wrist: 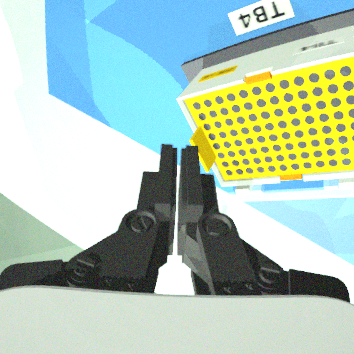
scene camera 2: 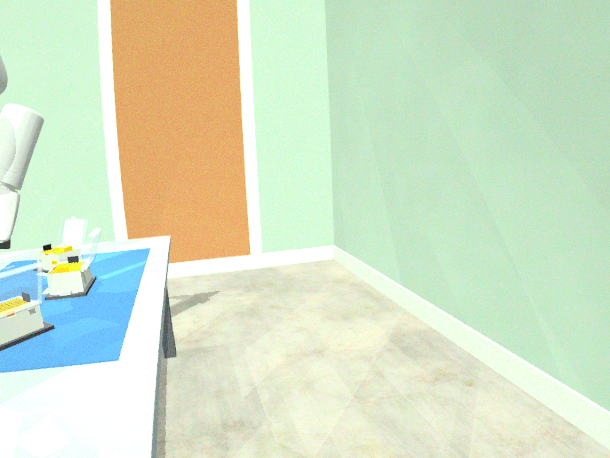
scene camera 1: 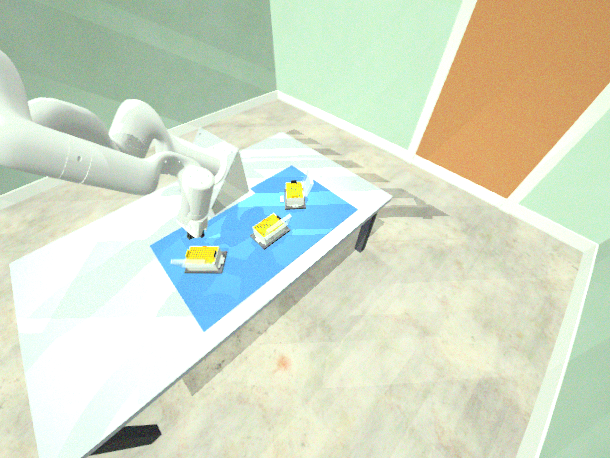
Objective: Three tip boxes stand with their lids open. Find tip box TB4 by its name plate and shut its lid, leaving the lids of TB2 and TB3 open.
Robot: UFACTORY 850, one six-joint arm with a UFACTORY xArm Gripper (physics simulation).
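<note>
TB4 [wrist: 280,120] [scene camera 1: 202,264] [scene camera 2: 21,325] is a white tip box with a yellow perforated top; its name plate [wrist: 265,24] reads TB4. In scene camera 1 it is the leftmost box. Its clear lid [scene camera 1: 176,262] [scene camera 2: 40,282] is open; in the wrist view the hinge side faces the bottom. My gripper [wrist: 177,170] [scene camera 1: 196,236] is shut and empty, its fingertips appearing just left of TB4's short end in the wrist view. A middle box [scene camera 1: 269,232] [scene camera 2: 67,283] and a far box [scene camera 1: 295,201] [scene camera 2: 50,260] have open lids; I cannot tell which is TB2 or TB3.
The boxes are on a blue mat [scene camera 1: 210,305] [scene camera 2: 100,345] on a white table [scene camera 1: 90,350] [scene camera 2: 90,405]. The middle box's raised lid [scene camera 1: 286,220] [scene camera 2: 94,245] and the far box's raised lid [scene camera 1: 309,186] [scene camera 2: 74,231] stick up. A white panel stands behind the mat.
</note>
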